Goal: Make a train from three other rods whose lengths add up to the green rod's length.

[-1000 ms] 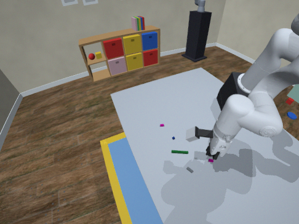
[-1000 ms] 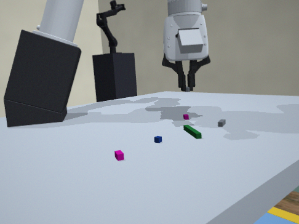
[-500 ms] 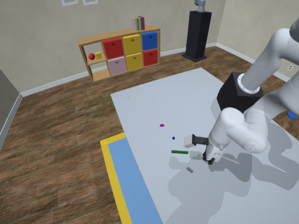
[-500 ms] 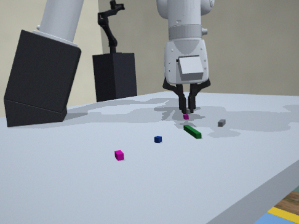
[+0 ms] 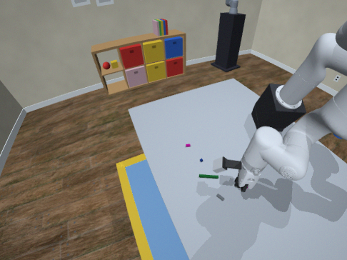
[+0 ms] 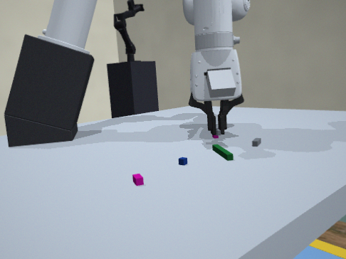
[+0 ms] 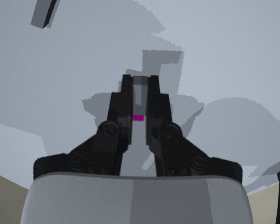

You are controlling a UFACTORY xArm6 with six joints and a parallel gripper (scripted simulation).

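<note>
The green rod is 100 mm to the right of my hand, 70 mm ahead of it and 30 mm below it. Also, from my hand: blue rod 180 mm to the right, 50 mm ahead, 30 mm below.
</note>
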